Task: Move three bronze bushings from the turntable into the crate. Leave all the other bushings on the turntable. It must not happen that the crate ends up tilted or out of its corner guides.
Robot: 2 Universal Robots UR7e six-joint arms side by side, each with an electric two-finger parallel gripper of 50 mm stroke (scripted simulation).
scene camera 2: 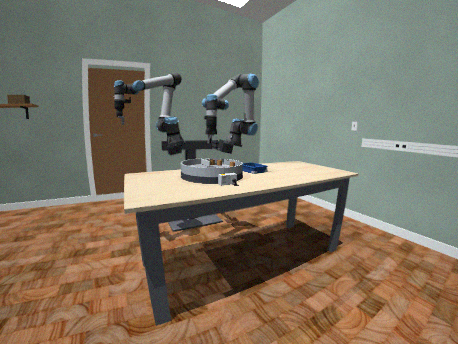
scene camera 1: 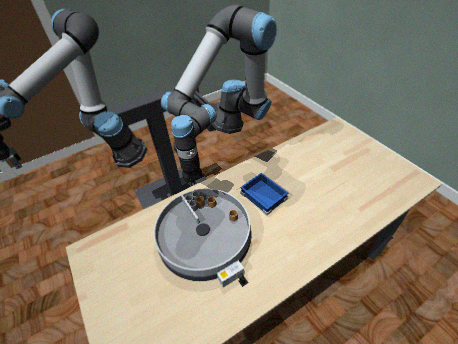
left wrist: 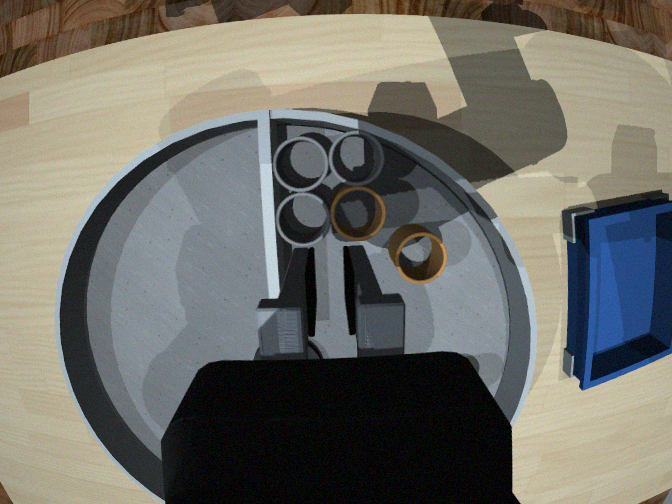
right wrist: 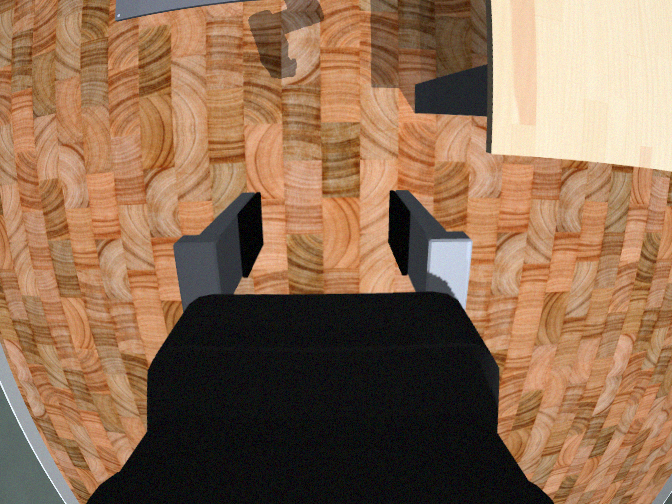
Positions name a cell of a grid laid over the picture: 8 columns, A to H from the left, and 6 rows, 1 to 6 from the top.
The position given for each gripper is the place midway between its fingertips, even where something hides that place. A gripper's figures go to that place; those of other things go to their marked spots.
The left gripper (left wrist: D4) is 0.17 m from the lens. A blue crate (left wrist: H4) is 0.50 m from the lens. A bronze bushing (left wrist: E3): 0.30 m from the lens. The marked spots on the bronze bushing and the blue crate are 0.30 m apart.
